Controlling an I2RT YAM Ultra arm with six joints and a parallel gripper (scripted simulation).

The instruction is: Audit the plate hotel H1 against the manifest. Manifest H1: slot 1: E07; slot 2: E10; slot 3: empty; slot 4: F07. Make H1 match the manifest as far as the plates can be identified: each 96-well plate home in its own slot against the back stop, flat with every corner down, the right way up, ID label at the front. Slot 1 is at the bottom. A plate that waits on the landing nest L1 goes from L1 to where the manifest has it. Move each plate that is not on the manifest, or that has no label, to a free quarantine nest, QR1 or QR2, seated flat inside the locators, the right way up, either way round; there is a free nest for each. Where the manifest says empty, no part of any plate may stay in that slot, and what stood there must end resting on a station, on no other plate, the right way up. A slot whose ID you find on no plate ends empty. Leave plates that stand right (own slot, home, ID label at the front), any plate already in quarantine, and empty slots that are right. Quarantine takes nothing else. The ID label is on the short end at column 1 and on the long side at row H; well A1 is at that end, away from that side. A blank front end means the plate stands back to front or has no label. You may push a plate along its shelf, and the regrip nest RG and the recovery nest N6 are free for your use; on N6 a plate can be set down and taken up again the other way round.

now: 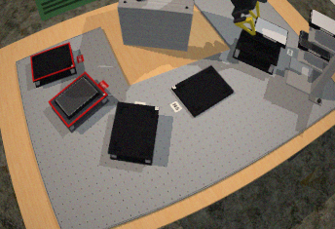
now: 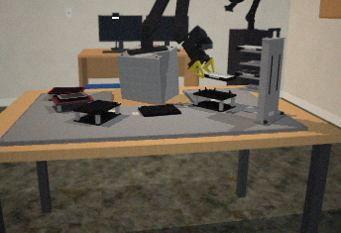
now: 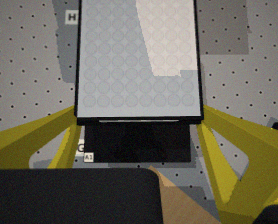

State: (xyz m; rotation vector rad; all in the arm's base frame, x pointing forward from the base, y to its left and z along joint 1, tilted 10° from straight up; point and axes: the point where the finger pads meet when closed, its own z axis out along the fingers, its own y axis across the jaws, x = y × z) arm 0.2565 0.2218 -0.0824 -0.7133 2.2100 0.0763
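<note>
My hand is 50 mm short of the pale grey 96-well plate and 30 mm to the right of it. From my hand the other things lie so: A1 mark (60 mm behind, 30 mm to the left, 80 mm below); black regrip nest RG (30 mm ahead, 20 mm to the left, 90 mm below); RG tag (70 mm behind, 60 mm to the left, 140 mm below).
</note>
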